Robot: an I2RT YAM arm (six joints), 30 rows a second.
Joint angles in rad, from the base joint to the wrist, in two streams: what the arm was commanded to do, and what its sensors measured. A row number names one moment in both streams.
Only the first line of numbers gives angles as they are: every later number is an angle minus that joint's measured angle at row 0.
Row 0, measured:
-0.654 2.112 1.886 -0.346 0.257 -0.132
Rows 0 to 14, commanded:
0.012 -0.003 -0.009 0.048 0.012 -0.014
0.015 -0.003 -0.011 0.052 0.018 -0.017
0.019 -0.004 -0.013 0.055 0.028 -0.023
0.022 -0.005 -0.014 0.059 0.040 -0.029
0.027 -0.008 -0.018 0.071 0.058 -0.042
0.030 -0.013 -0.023 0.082 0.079 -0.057
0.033 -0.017 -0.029 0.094 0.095 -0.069
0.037 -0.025 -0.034 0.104 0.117 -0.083
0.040 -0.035 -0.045 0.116 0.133 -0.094
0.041 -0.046 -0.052 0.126 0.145 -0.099
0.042 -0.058 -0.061 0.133 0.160 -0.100
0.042 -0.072 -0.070 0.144 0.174 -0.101
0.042 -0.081 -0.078 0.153 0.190 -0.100
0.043 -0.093 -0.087 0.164 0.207 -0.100
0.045 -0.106 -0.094 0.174 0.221 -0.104
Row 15, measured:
0.041 -0.073 -0.081 0.074 0.147 -0.081
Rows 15 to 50, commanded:
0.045 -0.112 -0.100 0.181 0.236 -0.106
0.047 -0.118 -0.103 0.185 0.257 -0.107
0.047 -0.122 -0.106 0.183 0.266 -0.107
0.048 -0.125 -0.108 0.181 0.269 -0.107
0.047 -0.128 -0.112 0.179 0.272 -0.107
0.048 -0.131 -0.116 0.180 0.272 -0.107
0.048 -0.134 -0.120 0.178 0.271 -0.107
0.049 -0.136 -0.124 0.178 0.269 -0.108
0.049 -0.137 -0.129 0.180 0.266 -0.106
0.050 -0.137 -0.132 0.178 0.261 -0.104
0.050 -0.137 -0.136 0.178 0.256 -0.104
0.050 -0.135 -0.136 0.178 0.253 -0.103
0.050 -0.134 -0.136 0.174 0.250 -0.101
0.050 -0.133 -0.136 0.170 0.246 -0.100
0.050 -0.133 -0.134 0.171 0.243 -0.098
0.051 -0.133 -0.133 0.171 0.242 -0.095
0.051 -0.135 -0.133 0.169 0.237 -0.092
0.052 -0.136 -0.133 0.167 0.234 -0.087
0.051 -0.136 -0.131 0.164 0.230 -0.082
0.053 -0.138 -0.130 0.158 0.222 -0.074
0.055 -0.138 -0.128 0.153 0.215 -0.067
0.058 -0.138 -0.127 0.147 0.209 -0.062
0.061 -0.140 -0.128 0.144 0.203 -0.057
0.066 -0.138 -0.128 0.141 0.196 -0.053
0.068 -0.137 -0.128 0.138 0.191 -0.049
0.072 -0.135 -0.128 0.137 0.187 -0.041
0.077 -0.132 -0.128 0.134 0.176 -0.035
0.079 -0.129 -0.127 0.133 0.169 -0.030
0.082 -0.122 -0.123 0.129 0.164 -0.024
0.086 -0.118 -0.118 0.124 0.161 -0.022
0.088 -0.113 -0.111 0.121 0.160 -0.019
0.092 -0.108 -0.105 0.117 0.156 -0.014
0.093 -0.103 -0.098 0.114 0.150 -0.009
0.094 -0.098 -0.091 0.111 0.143 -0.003
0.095 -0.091 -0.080 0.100 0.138 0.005
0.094 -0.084 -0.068 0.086 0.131 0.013
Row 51, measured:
0.092 -0.097 -0.094 0.109 0.160 -0.022
